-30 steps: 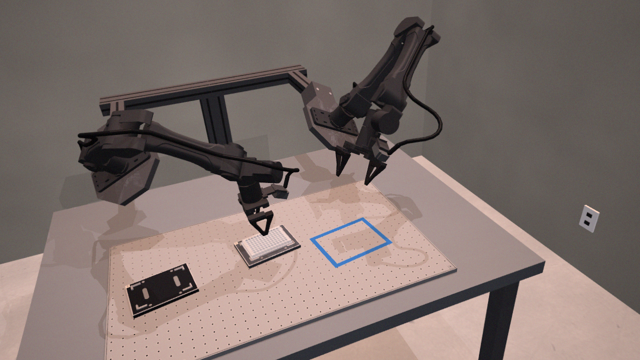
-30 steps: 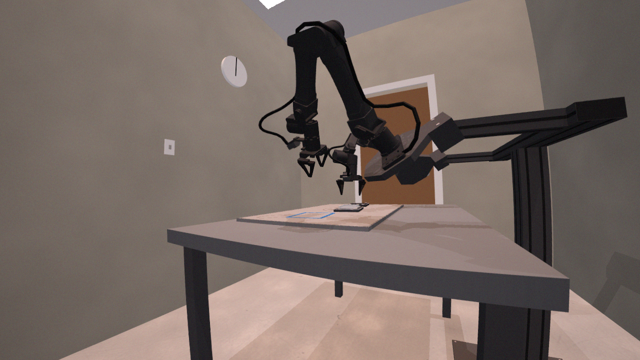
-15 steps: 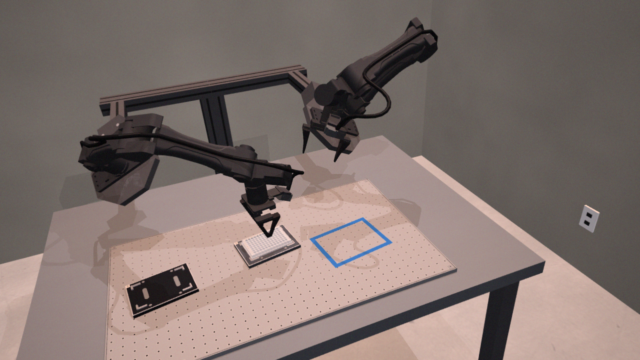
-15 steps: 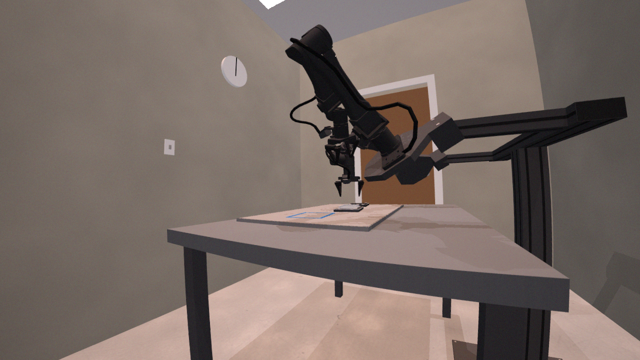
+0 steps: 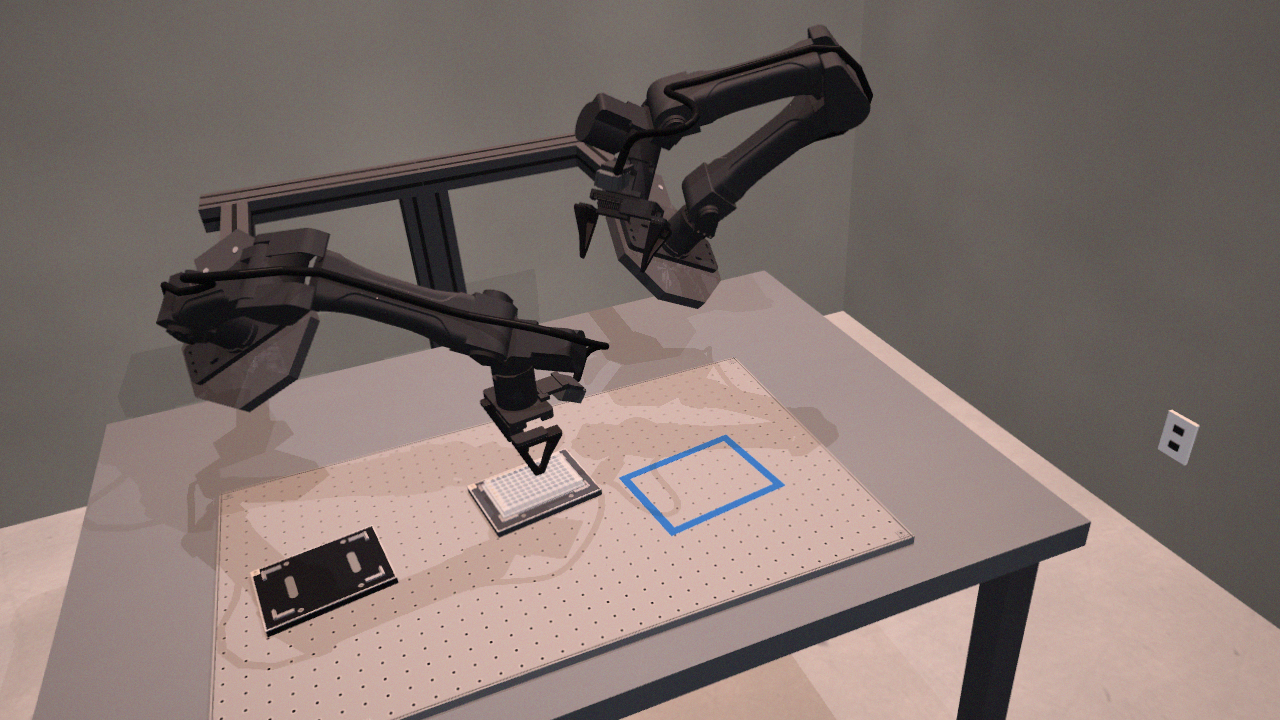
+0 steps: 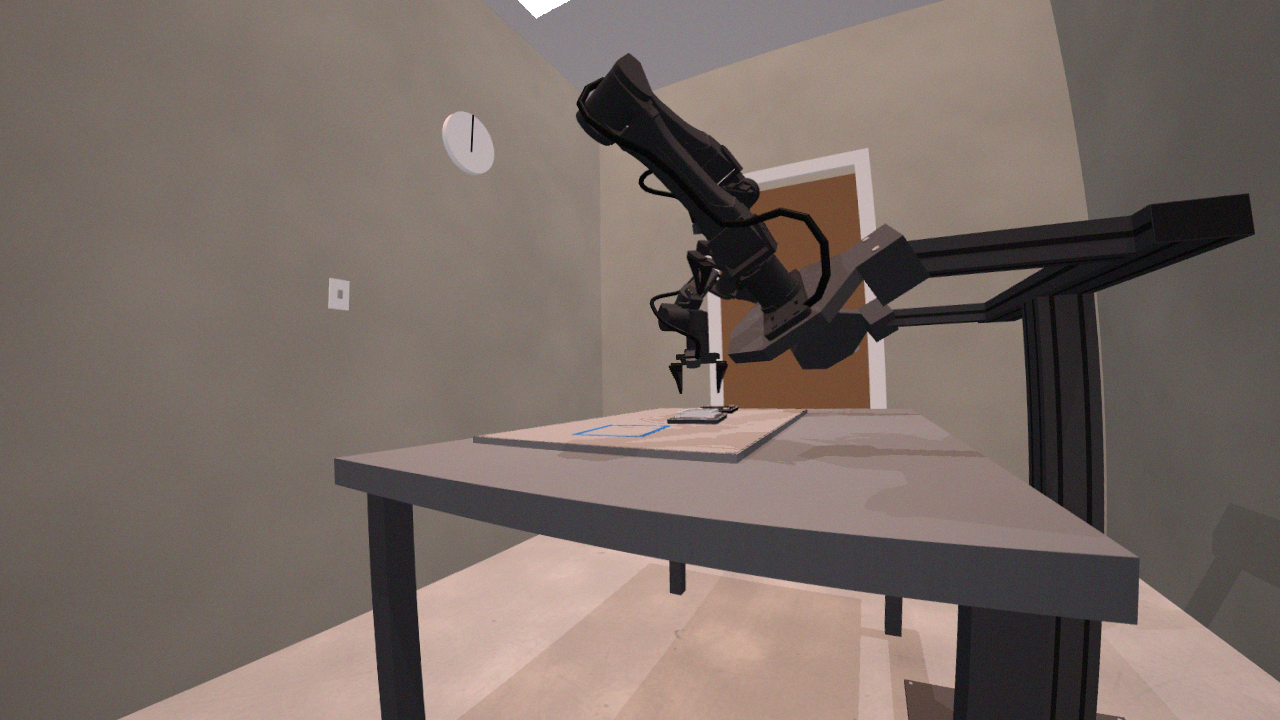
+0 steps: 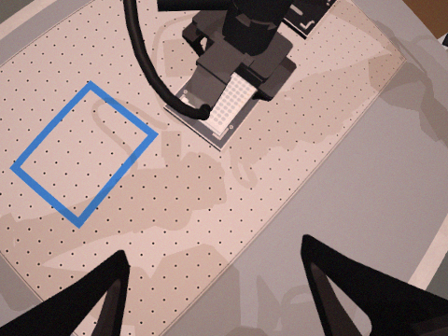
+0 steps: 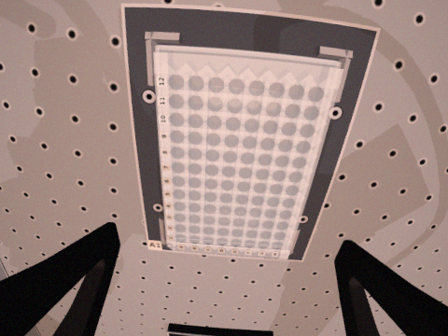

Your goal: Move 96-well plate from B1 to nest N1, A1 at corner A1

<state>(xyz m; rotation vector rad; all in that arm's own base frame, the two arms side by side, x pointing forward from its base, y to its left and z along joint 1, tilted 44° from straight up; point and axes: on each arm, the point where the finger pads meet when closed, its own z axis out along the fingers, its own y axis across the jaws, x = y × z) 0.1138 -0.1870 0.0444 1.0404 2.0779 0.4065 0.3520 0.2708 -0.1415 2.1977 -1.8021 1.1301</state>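
Right now my right hand is 6 cm above the 96-well plate.
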